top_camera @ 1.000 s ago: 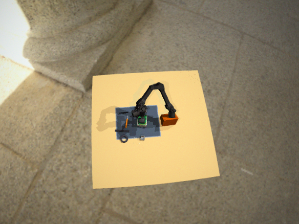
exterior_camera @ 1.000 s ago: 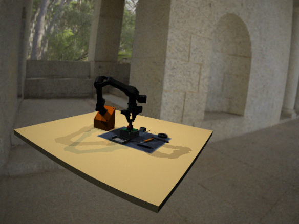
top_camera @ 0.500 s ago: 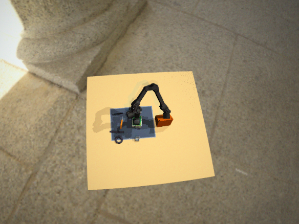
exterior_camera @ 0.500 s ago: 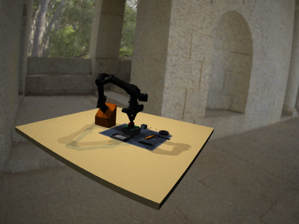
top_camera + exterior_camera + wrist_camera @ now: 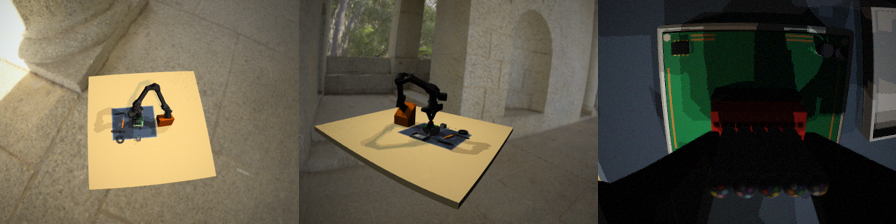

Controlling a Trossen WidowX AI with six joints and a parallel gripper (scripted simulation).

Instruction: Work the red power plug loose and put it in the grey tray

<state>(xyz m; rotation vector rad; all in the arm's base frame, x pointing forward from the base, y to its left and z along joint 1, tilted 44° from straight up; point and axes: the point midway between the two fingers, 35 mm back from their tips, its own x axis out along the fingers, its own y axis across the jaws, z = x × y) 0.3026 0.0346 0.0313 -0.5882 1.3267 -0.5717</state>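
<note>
Now: gripper tip 20 mm above the red power plug. From my gripper tip the other things lie so: blue mat: 100 mm below, 50 mm ahead, 10 mm to the left; black bar: 210 mm ahead, 110 mm to the left, 100 mm below.
</note>
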